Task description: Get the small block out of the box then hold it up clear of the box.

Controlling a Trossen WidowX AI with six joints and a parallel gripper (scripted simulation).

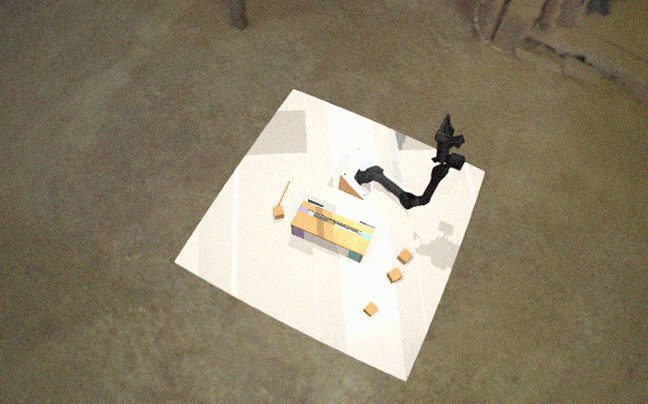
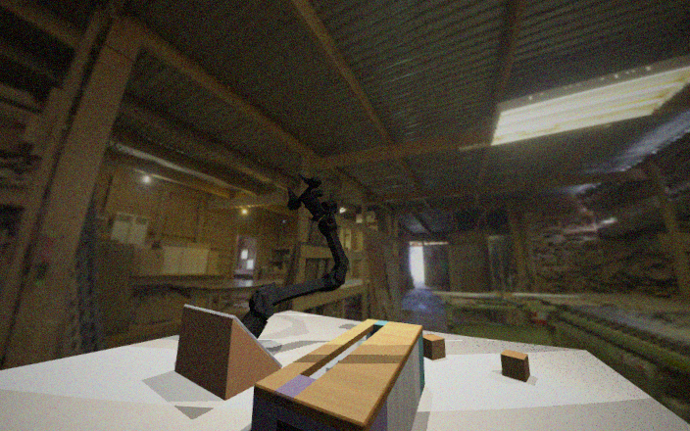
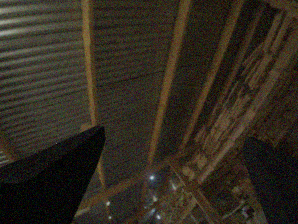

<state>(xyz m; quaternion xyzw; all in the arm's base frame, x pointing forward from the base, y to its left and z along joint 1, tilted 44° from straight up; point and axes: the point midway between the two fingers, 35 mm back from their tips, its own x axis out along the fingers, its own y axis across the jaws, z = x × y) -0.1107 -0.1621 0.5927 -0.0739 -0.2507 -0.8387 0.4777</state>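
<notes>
The box lies 450 mm ahead of my gripper tip, 280 mm to the right of it and 580 mm below it. Also, from my gripper tip: tan block 470 mm ahead, 300 mm to the right, 560 mm below.
</notes>
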